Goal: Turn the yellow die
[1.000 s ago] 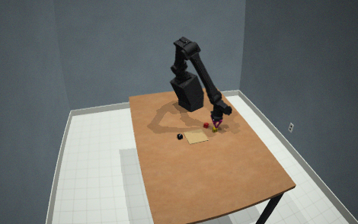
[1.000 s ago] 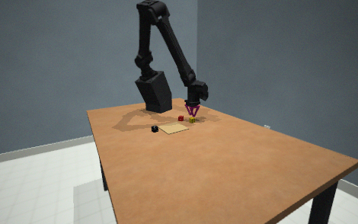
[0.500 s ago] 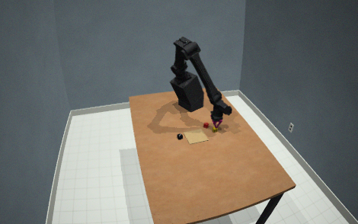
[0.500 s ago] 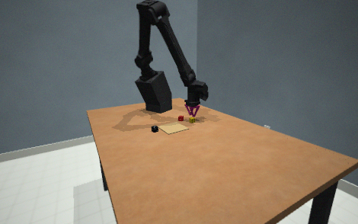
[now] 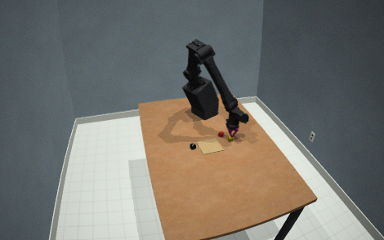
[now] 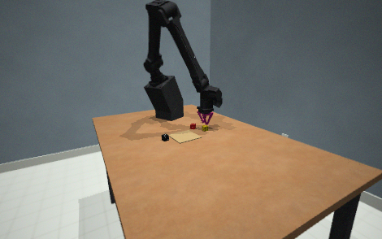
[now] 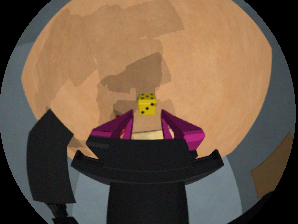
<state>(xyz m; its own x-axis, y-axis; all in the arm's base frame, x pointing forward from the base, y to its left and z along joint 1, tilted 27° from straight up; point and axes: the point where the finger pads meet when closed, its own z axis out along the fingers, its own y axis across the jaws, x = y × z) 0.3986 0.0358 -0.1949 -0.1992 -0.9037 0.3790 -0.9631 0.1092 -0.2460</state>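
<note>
Right now my hand is 40 mm above the yellow die. Round my hand: red die (70 mm behind, 40 mm to the right, 40 mm below); tan mat (10 mm ahead, 160 mm to the right, 50 mm below); black die (10 mm behind, 270 mm to the right, 40 mm below).
</note>
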